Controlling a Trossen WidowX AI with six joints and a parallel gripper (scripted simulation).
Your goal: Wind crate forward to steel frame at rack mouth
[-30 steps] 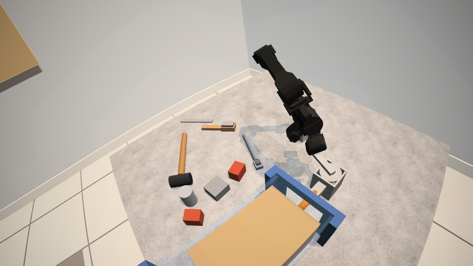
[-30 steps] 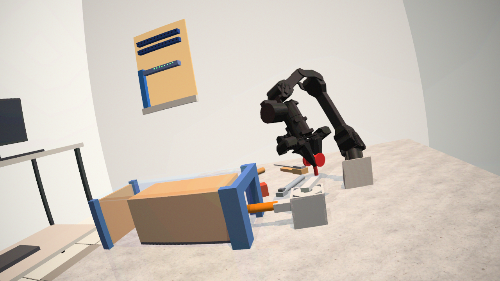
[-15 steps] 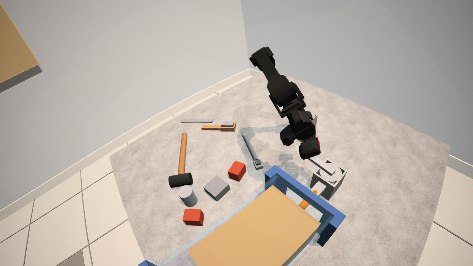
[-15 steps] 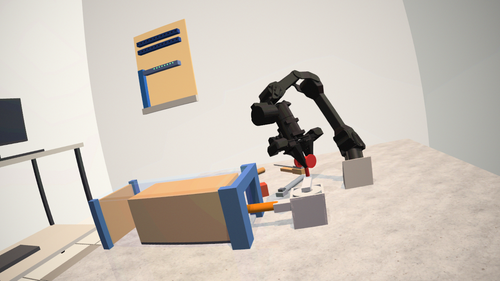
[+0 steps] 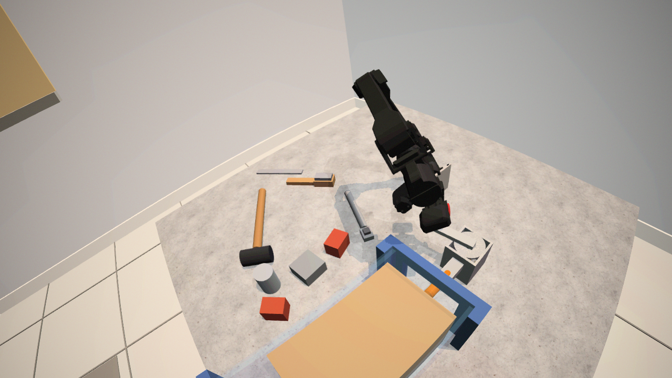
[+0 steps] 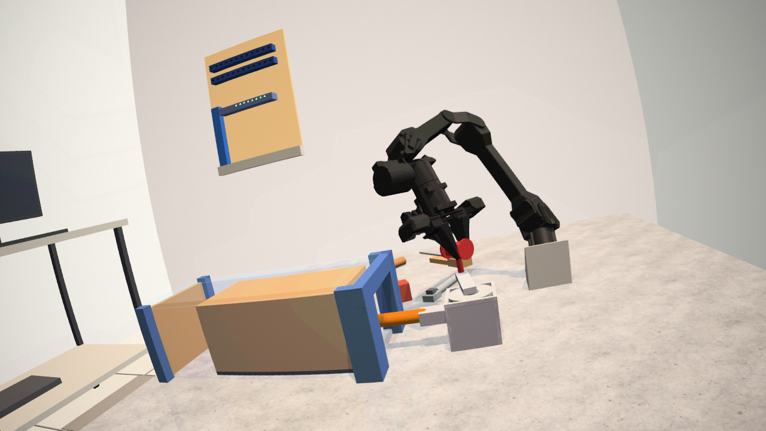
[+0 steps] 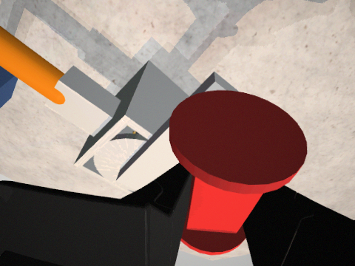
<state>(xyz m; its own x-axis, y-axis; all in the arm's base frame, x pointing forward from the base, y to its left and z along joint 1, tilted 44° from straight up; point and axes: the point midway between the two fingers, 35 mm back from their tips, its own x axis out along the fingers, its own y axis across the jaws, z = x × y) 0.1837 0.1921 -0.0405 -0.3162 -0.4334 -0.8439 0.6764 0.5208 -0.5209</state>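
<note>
My gripper tip is now 30 mm to the right of the crank handle and 30 mm above it. Round my gripper tip: blue steel frame 150 mm ahead, 100 mm to the left, 30 mm below; red knob 10 mm ahead, 10 mm to the right; grey winch 30 mm behind, 80 mm to the left, 100 mm below.
</note>
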